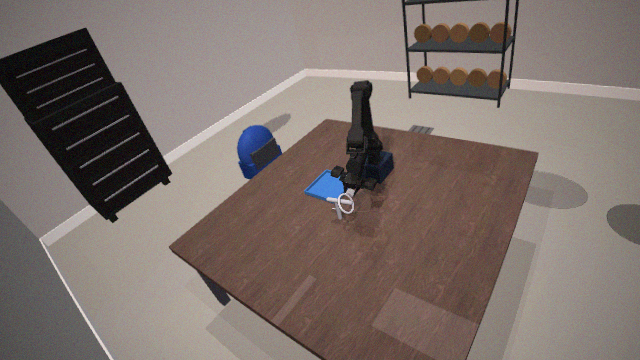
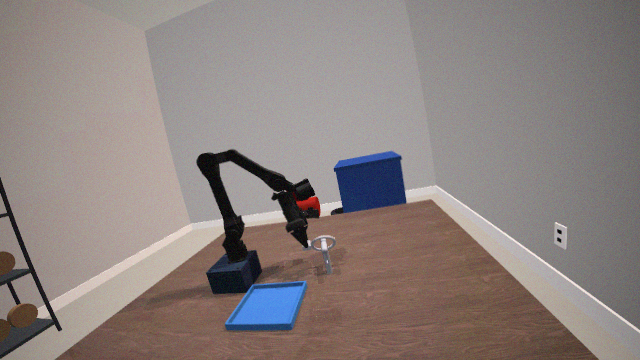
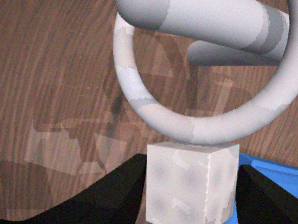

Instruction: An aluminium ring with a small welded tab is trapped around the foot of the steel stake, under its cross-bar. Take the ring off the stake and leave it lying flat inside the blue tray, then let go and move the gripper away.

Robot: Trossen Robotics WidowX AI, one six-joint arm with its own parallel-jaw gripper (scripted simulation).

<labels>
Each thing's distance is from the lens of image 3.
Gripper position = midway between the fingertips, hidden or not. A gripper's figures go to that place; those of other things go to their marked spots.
my gripper point(image 3: 193, 170): 10 cm
aluminium ring point(image 3: 198, 170): 8 cm
</labels>
